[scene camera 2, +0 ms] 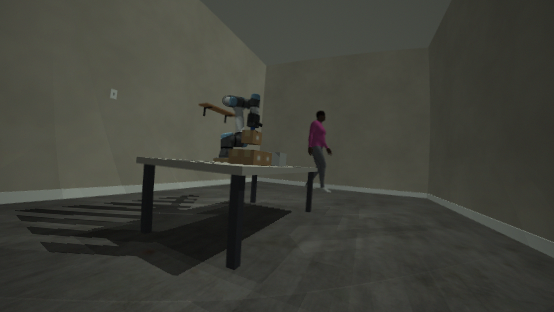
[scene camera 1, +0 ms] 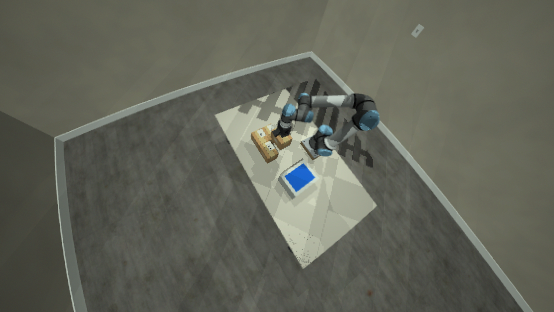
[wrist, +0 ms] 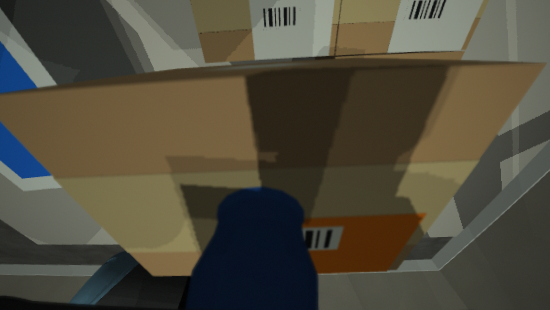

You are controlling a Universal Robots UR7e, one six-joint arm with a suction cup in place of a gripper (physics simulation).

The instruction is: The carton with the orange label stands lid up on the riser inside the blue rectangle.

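Where they show: hand, its tool point: (wrist: 262,195); arm's base, origin of its link: (scene camera 2: 226,157) (scene camera 1: 316,143).
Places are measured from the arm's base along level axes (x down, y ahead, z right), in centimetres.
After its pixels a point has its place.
Note:
My gripper (scene camera 1: 282,134) {x -21.0, y 35.7, z 9.1 cm} (scene camera 2: 253,129) (wrist: 260,197), a dark blue suction cup, is shut on the carton with the orange label (scene camera 1: 284,142) {x -21.9, y 37.1, z 2.3 cm} (scene camera 2: 252,137) {x -16.4, y 41.1, z 15.3 cm} (wrist: 150,130) {x -22.2, y 39.3, z 5.9 cm}. It holds the carton by its top, lid up and about level, raised above the table. The orange label shows beside the cup in the wrist view; the cup hides part of the lid. The blue rectangle (scene camera 1: 300,177) {x -7.8, y 33.1, z -24.3 cm} (wrist: 15,155) {x -7.8, y 26.5, z -26.8 cm} lies on top of the pale riser (scene camera 1: 286,189) {x 0.4, y 45.4, z -27.4 cm} (scene camera 2: 280,159) {x -1.7, y 47.0, z -19.0 cm}. The held carton is off to one side of the riser, not over it.
Brown cartons with white barcode labels (scene camera 1: 264,145) {x -6.0, y 47.9, z 12.7 cm} (scene camera 2: 250,157) (wrist: 280,37) {x -6.1, y 42.9, z 9.7 cm} stand on the table (scene camera 1: 345,200) {x 4.2, y 1.1, z -56.7 cm} (scene camera 2: 195,165) {x 5.9, y 49.0, z 69.9 cm}, close beside and below the held carton. The arm's base (scene camera 1: 322,145) is near the riser. A person in pink (scene camera 2: 317,135) stands beyond the table. A wall shelf (scene camera 2: 216,109) is behind the arm.

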